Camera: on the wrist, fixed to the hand. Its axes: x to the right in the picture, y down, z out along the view.
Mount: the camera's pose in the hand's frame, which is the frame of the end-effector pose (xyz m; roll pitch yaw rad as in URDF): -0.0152 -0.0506 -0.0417 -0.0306 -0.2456 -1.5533
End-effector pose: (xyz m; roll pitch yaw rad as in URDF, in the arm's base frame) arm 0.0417 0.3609 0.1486 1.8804 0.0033 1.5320
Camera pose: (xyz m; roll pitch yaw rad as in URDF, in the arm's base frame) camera -0.0140 0.3477 0.1132 2.9051 1.5054 2.8920
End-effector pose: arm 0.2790 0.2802 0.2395 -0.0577 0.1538 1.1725
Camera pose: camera 0.3197 0.2404 0.2036 -0.1925 -0.2969 -0.3329
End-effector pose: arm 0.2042 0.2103 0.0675 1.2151 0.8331 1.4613
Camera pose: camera 0.1767 0.1569 0.0371 -1.1169 0.6030 -0.9233
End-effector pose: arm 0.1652 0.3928 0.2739 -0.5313 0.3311 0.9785
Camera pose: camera 0.2090 0.3419 0.2691 -0.4889 -0.7174 -0.2626
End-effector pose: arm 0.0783 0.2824 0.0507 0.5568 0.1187 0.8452
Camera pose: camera 0.0791 0.2517 -0.0092 -0.1456 0.3110 -0.7460
